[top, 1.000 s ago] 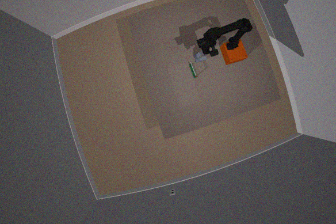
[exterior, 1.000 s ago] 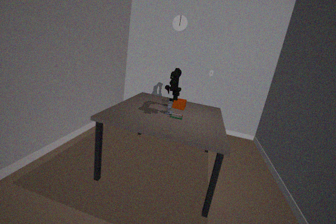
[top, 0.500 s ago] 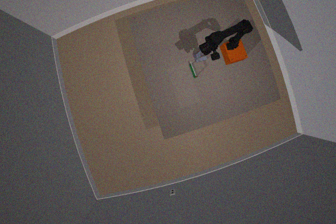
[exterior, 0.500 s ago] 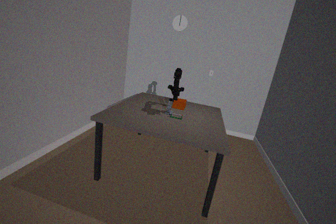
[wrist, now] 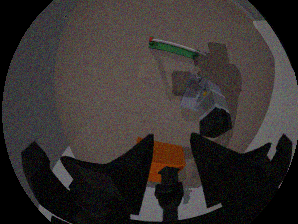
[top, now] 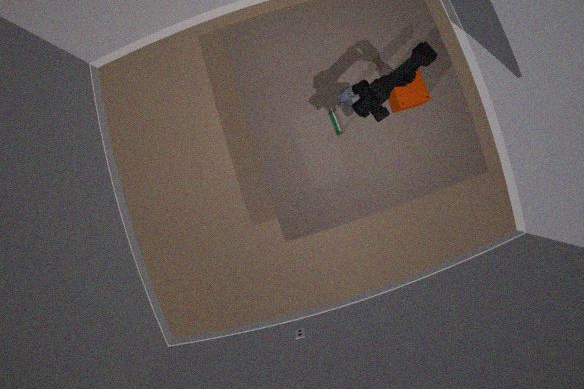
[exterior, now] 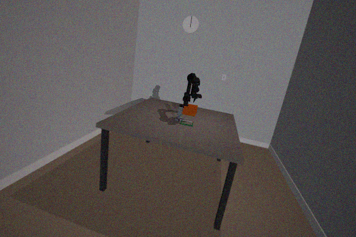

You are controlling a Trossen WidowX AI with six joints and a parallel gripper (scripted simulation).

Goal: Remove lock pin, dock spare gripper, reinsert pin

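Right now my gripper tip is 120 mm short of the green strip, 30 mm to the right of it and 200 mm above it. The rest, counted from my gripper tip: spare gripper: 30 mm ahead, 100 mm to the right, 100 mm below; grey mount: 40 mm ahead, 100 mm to the right, 170 mm below.
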